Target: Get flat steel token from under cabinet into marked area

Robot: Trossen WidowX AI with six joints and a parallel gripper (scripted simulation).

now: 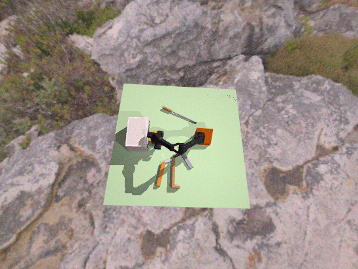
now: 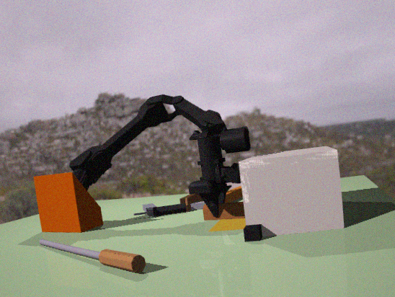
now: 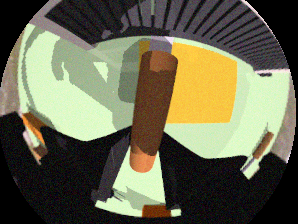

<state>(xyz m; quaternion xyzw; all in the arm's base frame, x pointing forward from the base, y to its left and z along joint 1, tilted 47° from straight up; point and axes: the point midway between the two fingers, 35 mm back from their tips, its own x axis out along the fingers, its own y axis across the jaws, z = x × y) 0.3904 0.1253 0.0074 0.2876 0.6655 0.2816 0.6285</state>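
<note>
My gripper tip is now 29 cm past the grey bar and 15 cm to the right of it. From my gripper tip the other things lie so: grey token: 23 cm ahead, 4 cm to the right; then orange bar: 6 cm behind, 31 cm to the left, 1 cm above.
</note>
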